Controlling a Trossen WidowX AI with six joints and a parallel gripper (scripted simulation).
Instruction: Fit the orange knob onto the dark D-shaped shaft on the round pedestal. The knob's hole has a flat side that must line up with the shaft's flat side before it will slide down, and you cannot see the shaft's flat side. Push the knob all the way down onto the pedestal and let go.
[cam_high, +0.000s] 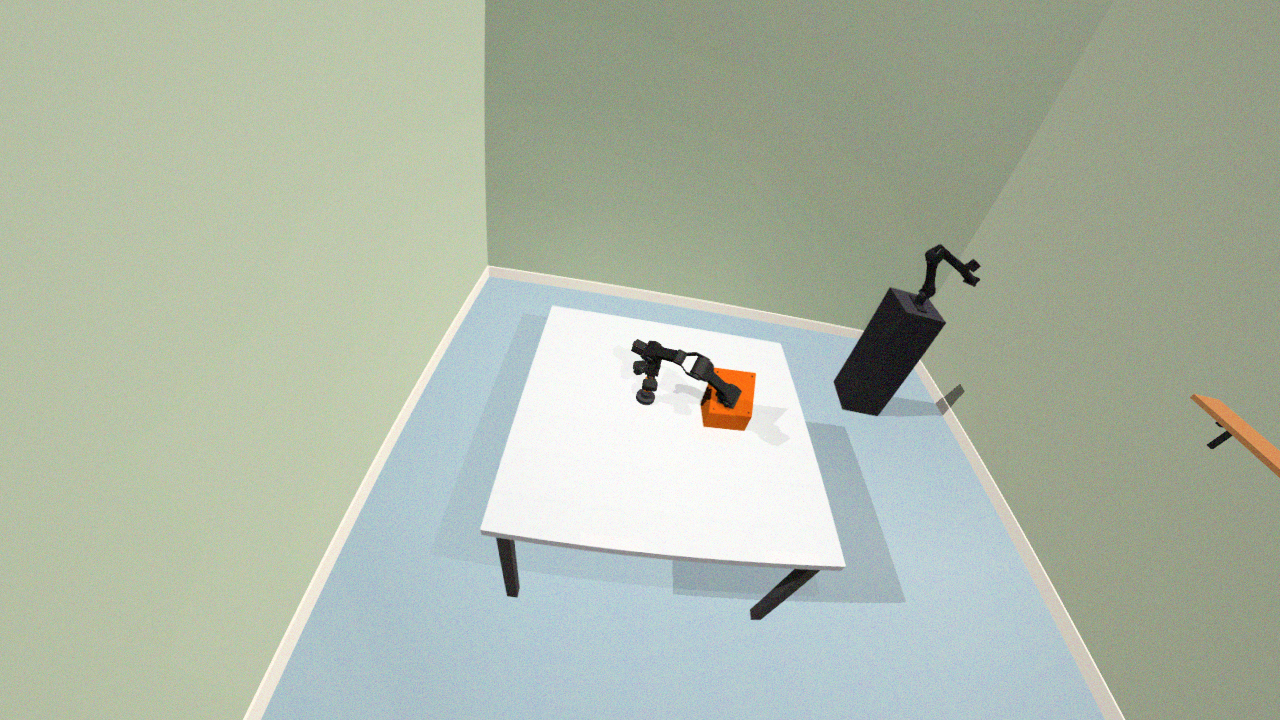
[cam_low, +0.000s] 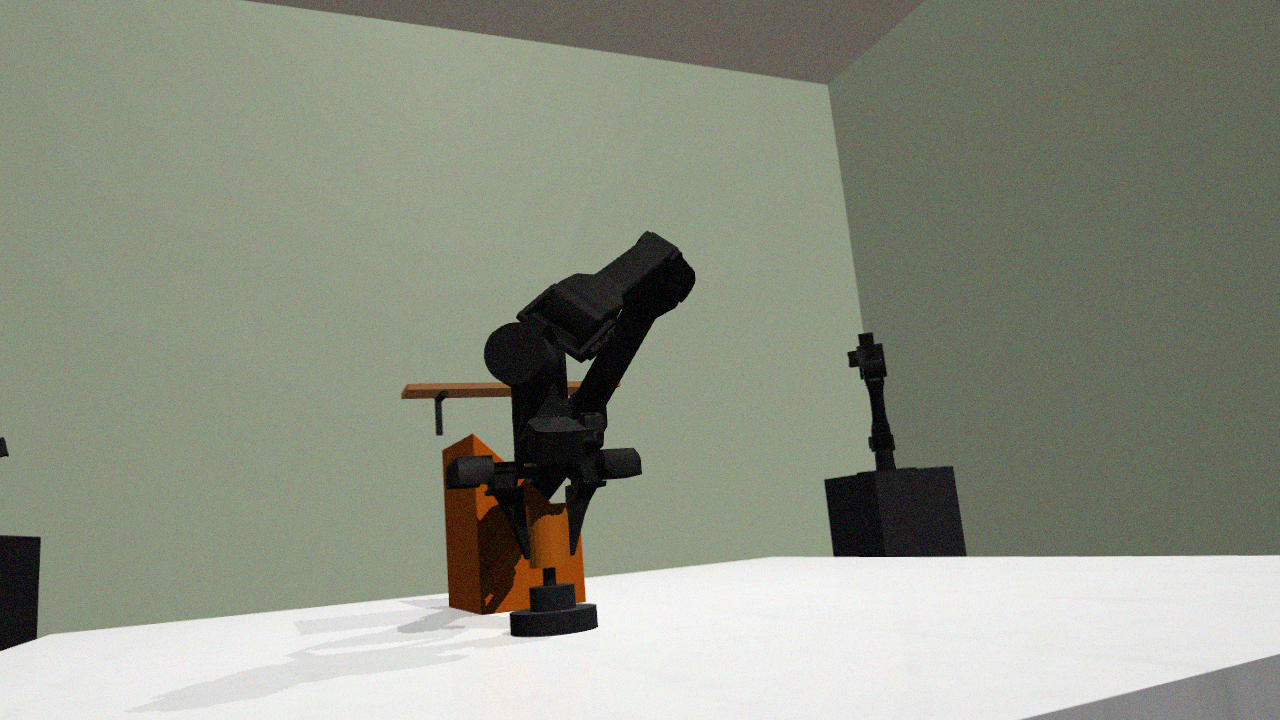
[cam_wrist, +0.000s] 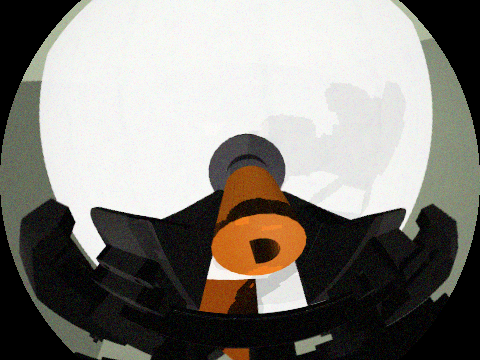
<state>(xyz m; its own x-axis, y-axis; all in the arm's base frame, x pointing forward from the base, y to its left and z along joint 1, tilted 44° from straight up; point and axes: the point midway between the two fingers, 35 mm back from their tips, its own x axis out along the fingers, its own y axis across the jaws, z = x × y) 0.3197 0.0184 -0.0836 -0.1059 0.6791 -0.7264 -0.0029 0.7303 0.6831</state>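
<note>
Right now the orange knob is 2 cm above my gripper tip. Round my gripper tip: round dark pedestal 4 cm below.
</note>
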